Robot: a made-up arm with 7 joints.
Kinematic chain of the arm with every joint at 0, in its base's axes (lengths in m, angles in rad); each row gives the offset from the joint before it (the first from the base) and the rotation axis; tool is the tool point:
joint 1: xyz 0 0 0 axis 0 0.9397 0.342
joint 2: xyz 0 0 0 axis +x
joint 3: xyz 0 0 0 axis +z
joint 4: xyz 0.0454 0 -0.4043 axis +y
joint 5: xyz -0.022 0 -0.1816 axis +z
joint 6: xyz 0 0 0 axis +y
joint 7: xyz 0 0 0 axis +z
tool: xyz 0 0 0
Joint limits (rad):
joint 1: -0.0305..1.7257
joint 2: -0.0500..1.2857
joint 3: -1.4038..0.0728
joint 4: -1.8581..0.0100
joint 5: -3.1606..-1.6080
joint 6: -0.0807..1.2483
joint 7: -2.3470..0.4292
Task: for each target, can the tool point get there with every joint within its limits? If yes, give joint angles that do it. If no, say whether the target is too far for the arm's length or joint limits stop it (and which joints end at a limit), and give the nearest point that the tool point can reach.
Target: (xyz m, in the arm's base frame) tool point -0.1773 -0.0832 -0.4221
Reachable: yes | joints 0.7039 0.3021 -1.1021 -1.6854 -2.0011 0.4065 -1.2512
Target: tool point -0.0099 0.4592 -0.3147
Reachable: yes | joints 0.3763 1.1723 -0.5263 -0.9618 -2.2850 0.7240 -0.2564
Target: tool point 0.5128 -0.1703 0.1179
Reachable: no: joint limits stop it (at a limit: joint 1, joint 2, joint 4) | nearest point 0.2241 -0.0913 -0.3637 | short by 0.567 m
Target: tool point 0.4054 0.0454 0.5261
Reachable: no: too far | nearest point 0.2314 0.3611 -0.0829 | short by 0.708 m
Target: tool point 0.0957 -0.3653 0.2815
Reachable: no: joint limits stop it (at a limit: joint 1, joint 2, joint 3, joint 4) | nearest point -0.2608 -0.3302 -0.1173 | short by 0.536 m
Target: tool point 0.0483 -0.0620 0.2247
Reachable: no: joint limits stop it (at a limit: joint 1, joint 2, joint 3, joint 4) | nearest point -0.4019 0.1506 0.0812 | short by 0.518 m
